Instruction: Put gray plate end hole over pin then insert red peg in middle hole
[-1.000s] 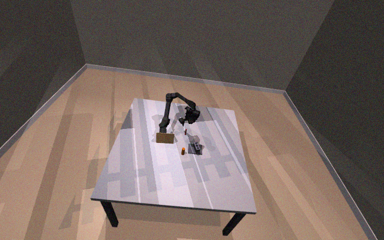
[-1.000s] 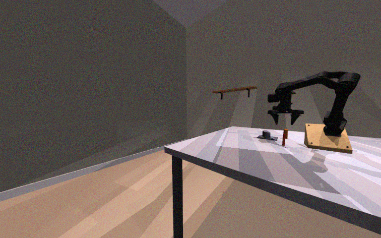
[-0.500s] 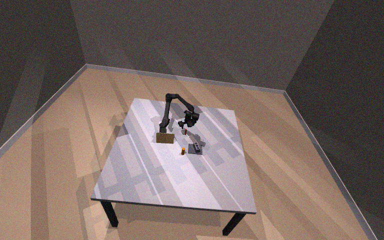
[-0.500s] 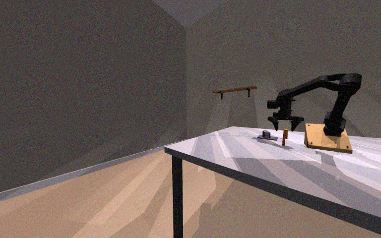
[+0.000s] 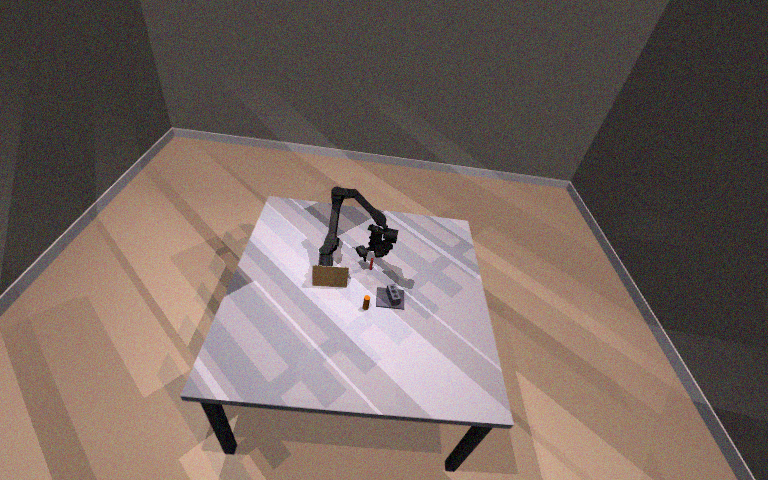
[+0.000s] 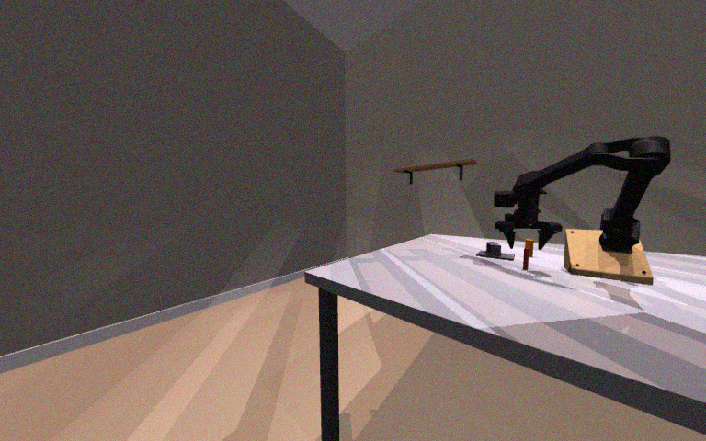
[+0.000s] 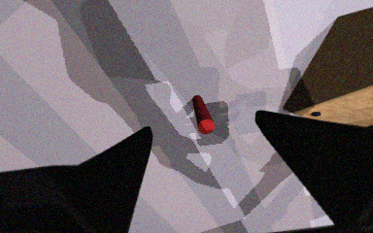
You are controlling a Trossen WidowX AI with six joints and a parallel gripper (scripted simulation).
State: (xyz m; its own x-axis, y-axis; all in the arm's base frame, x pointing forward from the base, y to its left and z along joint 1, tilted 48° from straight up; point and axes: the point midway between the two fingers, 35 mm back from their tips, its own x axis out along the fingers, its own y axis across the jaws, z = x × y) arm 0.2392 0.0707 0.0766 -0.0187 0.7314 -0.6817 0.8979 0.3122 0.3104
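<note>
My gripper tip is 4 cm above the red peg. From my gripper tip the other things lie so: gray base 18 cm to the right, 10 cm ahead, 7 cm below; then orange cylinder 26 cm to the right, 4 cm below, 3 cm behind; then gray plate 19 cm to the right, 11 cm ahead, 3 cm below.
</note>
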